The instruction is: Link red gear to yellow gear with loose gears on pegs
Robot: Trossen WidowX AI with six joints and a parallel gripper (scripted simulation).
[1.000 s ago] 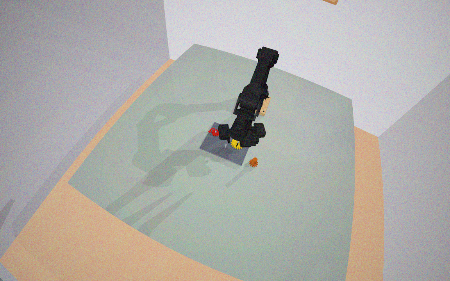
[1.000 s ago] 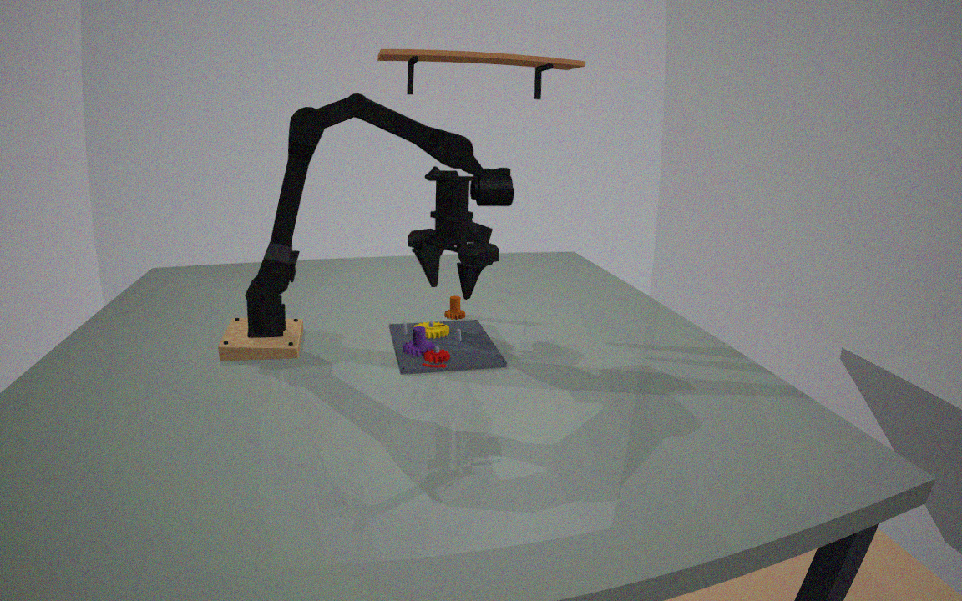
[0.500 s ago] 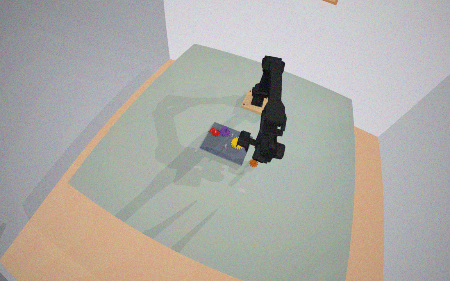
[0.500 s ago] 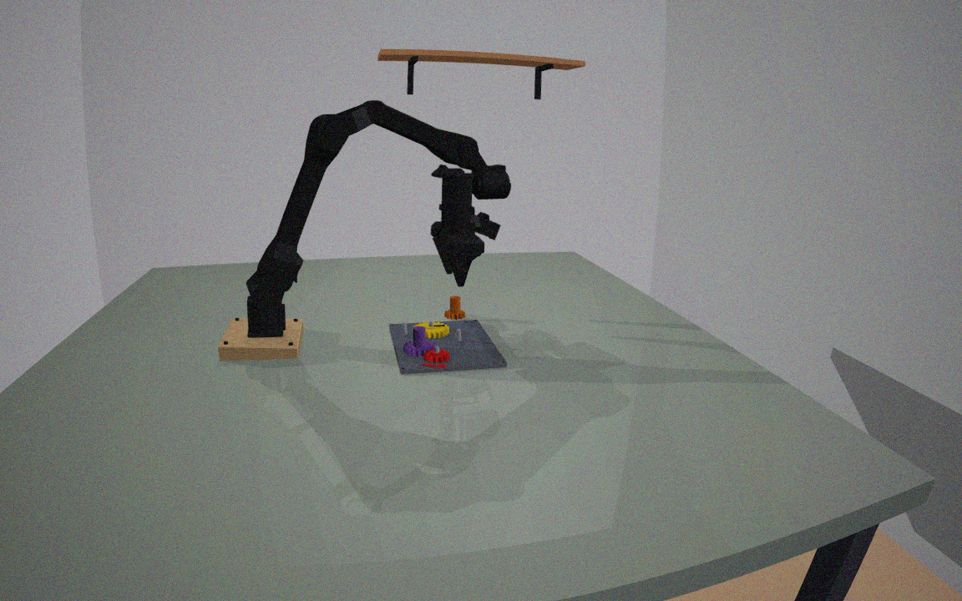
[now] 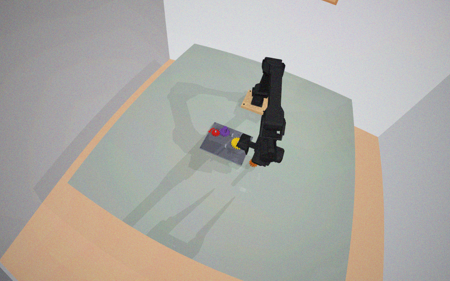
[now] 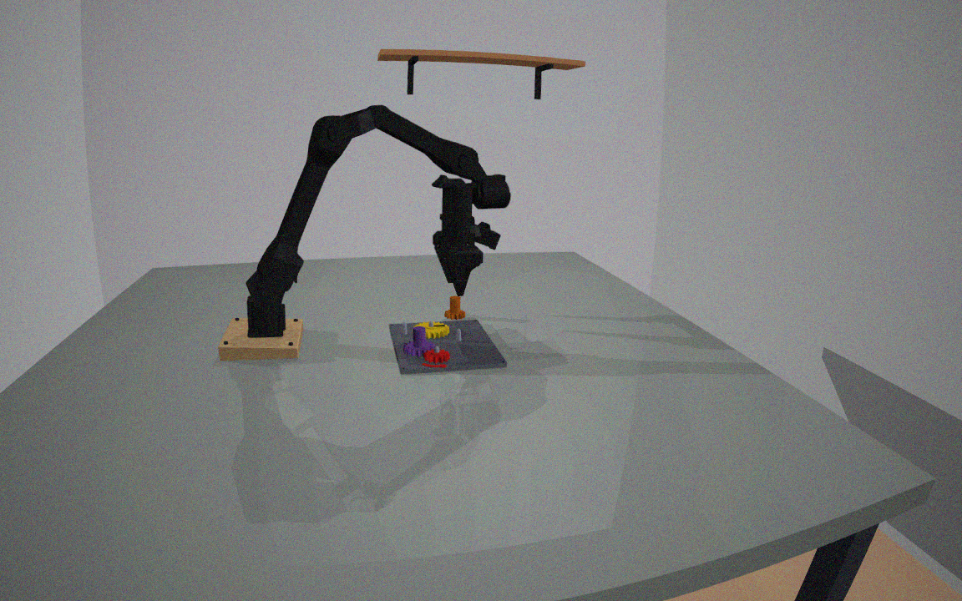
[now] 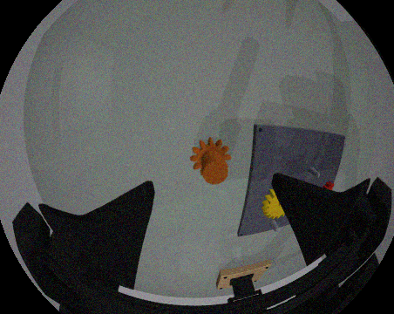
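The orange gear lies 4 cm below my gripper tip. Round my gripper tip: yellow gear 7 cm behind, 10 cm to the right, 4 cm below; purple gear 11 cm behind, 18 cm to the right, 3 cm below; red gear 10 cm behind, 22 cm to the right, 4 cm below.
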